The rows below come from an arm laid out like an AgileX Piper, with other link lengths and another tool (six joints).
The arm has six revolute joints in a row. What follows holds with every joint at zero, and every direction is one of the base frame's. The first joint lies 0.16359 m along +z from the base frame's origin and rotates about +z. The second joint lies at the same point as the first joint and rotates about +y. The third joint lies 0.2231 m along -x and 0.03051 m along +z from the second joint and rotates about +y. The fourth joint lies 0.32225 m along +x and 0.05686 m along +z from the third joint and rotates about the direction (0.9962, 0, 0.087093). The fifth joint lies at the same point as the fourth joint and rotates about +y. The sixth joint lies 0.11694 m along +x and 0.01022 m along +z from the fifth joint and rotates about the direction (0.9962, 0, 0.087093). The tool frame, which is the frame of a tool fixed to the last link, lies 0.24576 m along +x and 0.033 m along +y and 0.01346 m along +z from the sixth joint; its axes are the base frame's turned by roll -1.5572, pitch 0.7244 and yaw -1.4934 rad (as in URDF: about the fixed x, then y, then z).
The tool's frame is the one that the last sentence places.
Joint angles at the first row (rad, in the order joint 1, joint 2, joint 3, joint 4, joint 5, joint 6):
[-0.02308, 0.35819, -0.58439, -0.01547, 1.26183, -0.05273]
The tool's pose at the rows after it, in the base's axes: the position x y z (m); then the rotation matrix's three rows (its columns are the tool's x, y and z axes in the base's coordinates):
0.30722 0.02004 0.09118; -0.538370 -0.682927 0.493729; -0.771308 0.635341 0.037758; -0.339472 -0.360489 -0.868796
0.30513 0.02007 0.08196; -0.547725 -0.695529 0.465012; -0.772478 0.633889 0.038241; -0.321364 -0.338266 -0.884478
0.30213 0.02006 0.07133; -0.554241 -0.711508 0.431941; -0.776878 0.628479 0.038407; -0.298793 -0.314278 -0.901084
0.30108 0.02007 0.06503; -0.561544 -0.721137 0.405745; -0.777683 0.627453 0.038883; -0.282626 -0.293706 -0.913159
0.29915 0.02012 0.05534; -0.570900 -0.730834 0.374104; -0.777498 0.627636 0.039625; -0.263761 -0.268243 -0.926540
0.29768 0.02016 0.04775; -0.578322 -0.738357 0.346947; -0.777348 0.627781 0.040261; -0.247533 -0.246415 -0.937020
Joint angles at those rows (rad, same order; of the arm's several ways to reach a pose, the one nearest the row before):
[-0.02310, 0.39615, -0.59657, -0.01546, 1.26182, -0.05276]
[-0.02307, 0.43288, -0.60068, -0.01548, 1.26183, -0.05496]
[-0.02311, 0.47256, -0.60378, -0.01546, 1.26183, -0.06237]
[-0.02309, 0.51448, -0.61692, -0.01547, 1.26183, -0.06395]
[-0.02309, 0.55847, -0.62312, -0.01547, 1.25844, -0.06394]
[-0.02307, 0.59861, -0.63167, -0.01548, 1.25601, -0.06393]

